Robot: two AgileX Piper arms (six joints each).
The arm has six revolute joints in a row. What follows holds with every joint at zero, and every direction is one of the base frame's. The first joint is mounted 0.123 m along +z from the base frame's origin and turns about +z. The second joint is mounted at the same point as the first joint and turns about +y. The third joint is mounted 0.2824 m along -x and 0.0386 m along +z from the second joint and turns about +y. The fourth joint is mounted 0.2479 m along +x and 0.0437 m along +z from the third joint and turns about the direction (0.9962, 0, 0.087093). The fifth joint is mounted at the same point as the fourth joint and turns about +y. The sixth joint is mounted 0.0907 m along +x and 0.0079 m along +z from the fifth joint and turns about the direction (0.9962, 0, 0.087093). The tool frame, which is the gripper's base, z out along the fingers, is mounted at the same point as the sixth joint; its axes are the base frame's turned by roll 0, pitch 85 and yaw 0 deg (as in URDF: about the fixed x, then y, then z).
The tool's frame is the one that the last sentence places.
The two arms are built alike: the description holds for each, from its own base.
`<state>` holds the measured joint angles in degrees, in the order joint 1, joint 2, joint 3, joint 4, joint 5, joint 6, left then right.
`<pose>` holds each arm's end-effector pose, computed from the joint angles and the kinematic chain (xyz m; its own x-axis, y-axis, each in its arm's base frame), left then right.
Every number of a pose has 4 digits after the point.
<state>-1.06 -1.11 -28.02 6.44 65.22 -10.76 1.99 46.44 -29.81 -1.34 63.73 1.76</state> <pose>-0.0100 0.0095 0.2684 -0.4995 -0.1301 -0.8565 -0.1403 0.9878 -0.0682 0.1064 0.0018 0.2371 -0.9673 -0.0132 -0.2532 -0.0097 0.9998 -0.0151</pose>
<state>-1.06 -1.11 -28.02 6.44 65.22 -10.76 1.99 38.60 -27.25 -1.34 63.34 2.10</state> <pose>-0.0100 0.0095 0.2684 -0.4995 -0.1301 -0.8565 -0.1403 0.9878 -0.0682 0.0866 0.0011 0.2380 -0.9376 -0.0064 -0.3476 -0.0029 0.9999 -0.0105</pose>
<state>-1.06 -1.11 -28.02 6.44 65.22 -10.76 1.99 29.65 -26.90 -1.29 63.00 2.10</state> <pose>-0.0100 0.0095 0.2684 -0.4995 -0.1301 -0.8565 -0.1403 0.9878 -0.0682 0.0679 0.0005 0.2486 -0.8723 -0.0039 -0.4890 -0.0019 1.0000 -0.0046</pose>
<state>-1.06 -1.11 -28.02 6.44 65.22 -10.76 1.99 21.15 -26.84 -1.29 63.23 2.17</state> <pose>-0.0100 0.0095 0.2684 -0.4995 -0.1301 -0.8565 -0.1403 0.9878 -0.0682 0.0483 -0.0002 0.2567 -0.7936 0.0002 -0.6085 -0.0005 1.0000 0.0009</pose>
